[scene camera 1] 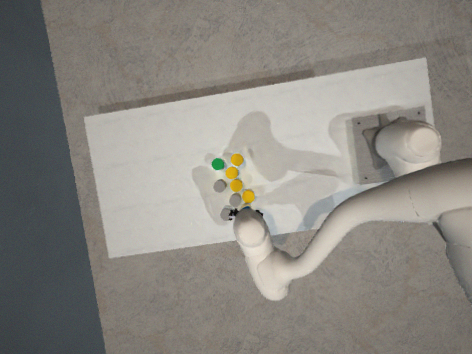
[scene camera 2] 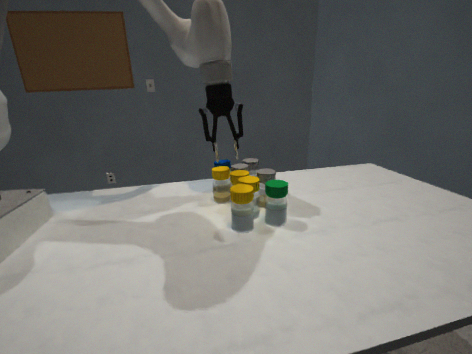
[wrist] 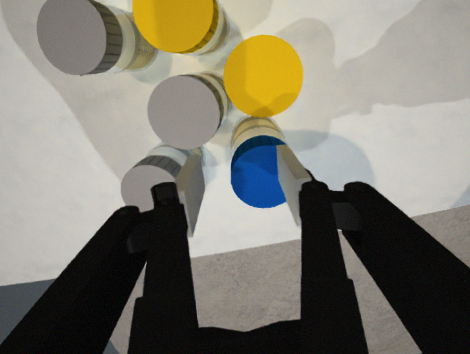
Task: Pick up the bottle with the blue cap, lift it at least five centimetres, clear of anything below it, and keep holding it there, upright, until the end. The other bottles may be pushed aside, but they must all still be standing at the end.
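Frame: origin at the arm's base, x back, y right, z up, level; metres.
Seen in the pictures: gripper, fingertip midpoint: [scene camera 2: 227, 160] [wrist: 239, 167].
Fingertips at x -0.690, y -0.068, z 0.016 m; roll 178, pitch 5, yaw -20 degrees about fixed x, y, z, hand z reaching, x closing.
Note:
Offsets run from my fingertips to a thing's middle. Level surfaces: height alone.
The blue-capped bottle @(dx +0.010, dy -0.015, dz -0.060 m) [scene camera 1: 247, 209] [scene camera 2: 222, 164] [wrist: 255, 175] stands at the cluster's end; the arm covers most of it in scene camera 1. My gripper [scene camera 1: 246, 213] [scene camera 2: 227, 158] [wrist: 239, 167] is partly open and empty, pointing down with its tips about at or above cap height. In the wrist view the blue cap lies right of the middle of the gap, its right edge hidden by the right pad. A yellow-capped bottle @(dx +0.041, dy +0.049, dz -0.062 m) [scene camera 1: 248, 196] [scene camera 2: 221, 173] [wrist: 263, 75] stands close beside it. A grey-capped bottle @(dx -0.080, dy +0.006, dz -0.062 m) [scene camera 1: 225, 214] [scene camera 2: 250, 161] [wrist: 147, 185] is partly hidden by the left finger.
Another grey-capped bottle @(dx -0.022, dy +0.051, dz -0.062 m) [scene camera 1: 235, 200] [scene camera 2: 240, 166] [wrist: 184, 111] stands near the blue one. Farther along stand a grey-capped bottle @(dx -0.067, dy +0.136, dz -0.062 m) [scene camera 1: 219, 185] [scene camera 2: 266, 175] [wrist: 72, 37], several yellow-capped ones and a green-capped bottle @(dx -0.040, dy +0.233, dz -0.062 m) [scene camera 1: 218, 164] [scene camera 2: 276, 188]. All stand upright on the white table @(dz -0.114 m) [scene camera 1: 150, 150] [scene camera 2: 350, 260].

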